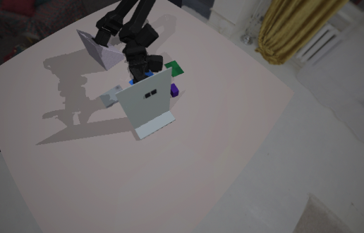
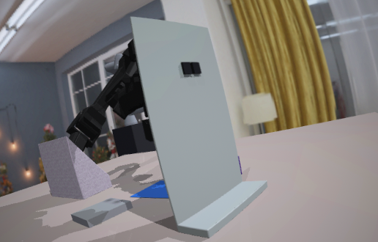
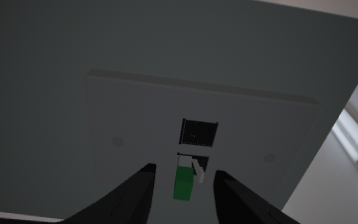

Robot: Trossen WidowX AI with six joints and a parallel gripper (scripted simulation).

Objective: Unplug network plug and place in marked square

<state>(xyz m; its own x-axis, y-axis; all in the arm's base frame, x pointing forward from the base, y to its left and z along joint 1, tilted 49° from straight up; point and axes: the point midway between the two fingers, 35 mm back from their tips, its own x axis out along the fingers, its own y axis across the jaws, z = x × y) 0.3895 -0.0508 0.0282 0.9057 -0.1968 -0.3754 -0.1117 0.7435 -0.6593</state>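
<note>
The green network plug lies 10 mm ahead of my gripper tip. Also, from my gripper tip: blue marked square (210 mm below, 150 mm behind, 90 mm to the left); grey panel (80 mm below, 30 mm ahead); purple block (190 mm below, 160 mm to the left, 30 mm behind).
</note>
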